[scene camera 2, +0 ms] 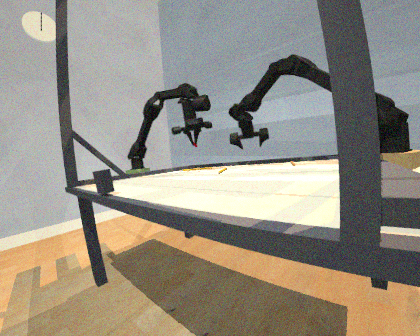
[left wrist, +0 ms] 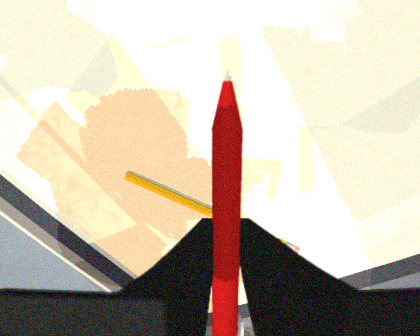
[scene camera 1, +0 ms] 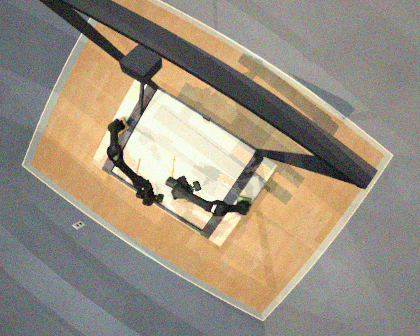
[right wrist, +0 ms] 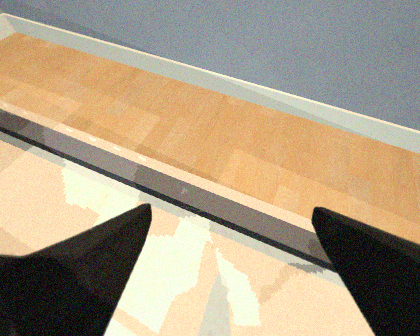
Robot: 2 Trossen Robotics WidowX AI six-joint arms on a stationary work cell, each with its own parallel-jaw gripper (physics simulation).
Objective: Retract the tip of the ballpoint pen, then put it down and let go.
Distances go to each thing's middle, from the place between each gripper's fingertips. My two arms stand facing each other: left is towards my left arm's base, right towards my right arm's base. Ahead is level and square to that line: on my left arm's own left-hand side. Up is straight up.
Labels:
Now: right hand 230 mm past the red ballpoint pen (left wrist: 227, 131), 190 mm to the right of it and 50 mm below it.
I see my left gripper 1 cm to the right of the red ballpoint pen and 1 cm below it.

